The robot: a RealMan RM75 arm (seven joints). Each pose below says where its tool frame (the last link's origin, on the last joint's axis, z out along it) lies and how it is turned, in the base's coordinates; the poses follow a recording.
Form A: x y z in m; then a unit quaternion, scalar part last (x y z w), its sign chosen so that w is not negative.
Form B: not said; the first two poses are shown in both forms.
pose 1, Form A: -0.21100 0.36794 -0.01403 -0.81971 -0.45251 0.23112 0.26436
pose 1, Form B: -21.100 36.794 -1.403 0.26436 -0.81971 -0.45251 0.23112
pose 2, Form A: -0.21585 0.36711 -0.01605 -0.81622 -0.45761 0.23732 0.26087
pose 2, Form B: -21.585 36.711 -1.605 0.26087 -0.81622 -0.45761 0.23732
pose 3, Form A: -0.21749 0.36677 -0.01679 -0.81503 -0.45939 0.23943 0.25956
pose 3, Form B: -21.749 36.677 -1.679 0.25956 -0.81503 -0.45939 0.23943
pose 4, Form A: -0.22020 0.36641 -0.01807 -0.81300 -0.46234 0.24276 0.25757
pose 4, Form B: -22.020 36.641 -1.807 0.25757 -0.81300 -0.46234 0.24276
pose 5, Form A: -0.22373 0.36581 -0.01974 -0.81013 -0.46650 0.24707 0.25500
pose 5, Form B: -22.373 36.581 -1.974 0.25500 -0.81013 -0.46650 0.24707
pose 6, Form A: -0.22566 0.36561 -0.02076 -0.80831 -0.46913 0.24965 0.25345
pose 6, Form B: -22.566 36.561 -2.076 0.25345 -0.80831 -0.46913 0.24965
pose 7, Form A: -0.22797 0.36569 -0.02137 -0.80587 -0.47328 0.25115 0.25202
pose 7, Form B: -22.797 36.569 -2.137 0.25202 -0.80587 -0.47328 0.25115
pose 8, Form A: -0.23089 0.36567 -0.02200 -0.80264 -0.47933 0.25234 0.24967
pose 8, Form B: -23.089 36.567 -2.200 0.24967 -0.80264 -0.47933 0.25234
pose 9, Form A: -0.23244 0.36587 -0.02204 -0.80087 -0.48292 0.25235 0.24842
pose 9, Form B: -23.244 36.587 -2.204 0.24842 -0.80087 -0.48292 0.25235
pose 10, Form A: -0.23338 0.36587 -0.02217 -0.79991 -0.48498 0.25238 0.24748
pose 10, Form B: -23.338 36.587 -2.217 0.24748 -0.79991 -0.48498 0.25238
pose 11, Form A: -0.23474 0.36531 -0.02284 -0.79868 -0.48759 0.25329 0.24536
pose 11, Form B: -23.474 36.531 -2.284 0.24536 -0.79868 -0.48759 0.25329
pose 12, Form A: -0.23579 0.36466 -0.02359 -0.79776 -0.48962 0.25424 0.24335
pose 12, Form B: -23.579 36.466 -2.359 0.24335 -0.79776 -0.48962 0.25424
